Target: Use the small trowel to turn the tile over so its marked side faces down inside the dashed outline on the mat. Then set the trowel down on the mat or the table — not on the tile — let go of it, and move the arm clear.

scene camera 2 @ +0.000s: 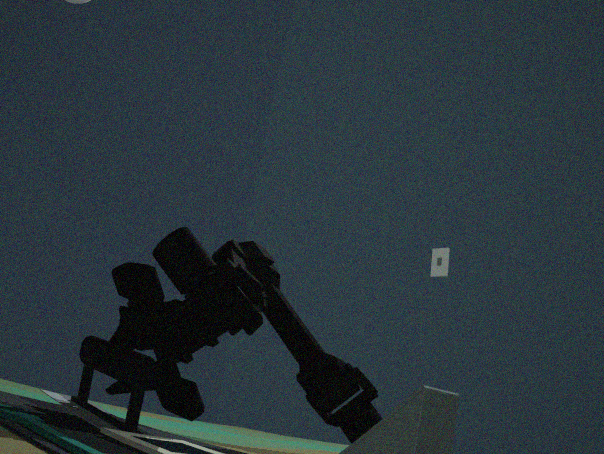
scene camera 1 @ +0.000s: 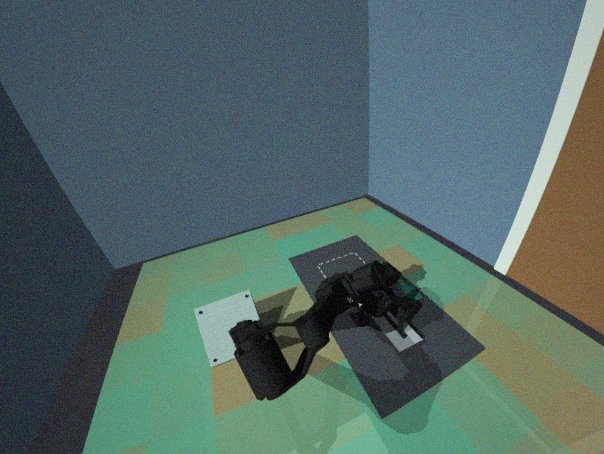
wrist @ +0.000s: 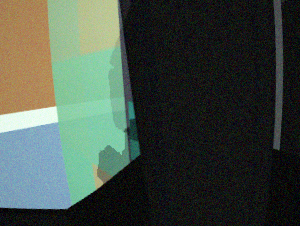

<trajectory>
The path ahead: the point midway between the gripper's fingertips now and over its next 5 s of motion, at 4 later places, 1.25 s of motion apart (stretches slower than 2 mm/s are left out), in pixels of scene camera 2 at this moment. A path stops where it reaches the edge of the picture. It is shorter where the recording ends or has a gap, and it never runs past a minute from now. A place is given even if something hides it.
The gripper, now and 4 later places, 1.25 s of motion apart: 101,378; 134,337; 177,353; 136,308; 118,326
</trajectory>
